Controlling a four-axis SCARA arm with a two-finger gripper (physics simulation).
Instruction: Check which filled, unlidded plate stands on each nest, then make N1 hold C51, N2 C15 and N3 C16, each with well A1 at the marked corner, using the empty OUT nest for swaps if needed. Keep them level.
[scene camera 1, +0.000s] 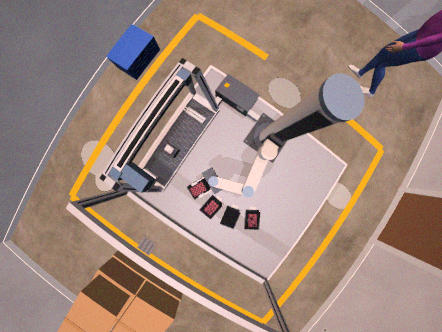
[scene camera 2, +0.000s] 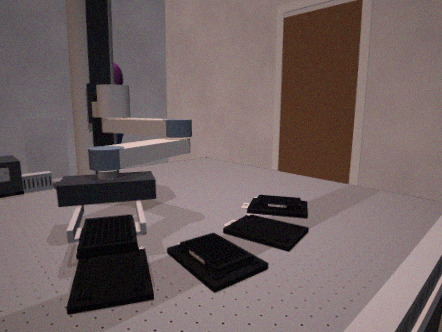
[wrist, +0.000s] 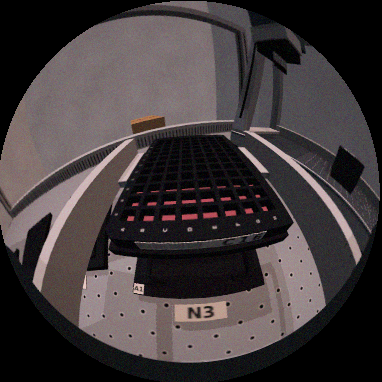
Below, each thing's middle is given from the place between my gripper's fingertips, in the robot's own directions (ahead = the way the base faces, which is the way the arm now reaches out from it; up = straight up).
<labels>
Right now my hand is 9 cm above the nest N3 (scene camera 2: 109, 279), 2 cm past it and 1 cm to the right of it. From my hand the other things lie so: plate C16 (scene camera 2: 103, 236): 2 cm behind, 1 cm to the left, 1 cm below; then nest N2 (scene camera 2: 199, 272): 18 cm to the left, 9 cm below, 5 cm ahead; then N3 tag (wrist: 213, 310): 11 cm behind, 9 cm below, 5 cm to the left.
</labels>
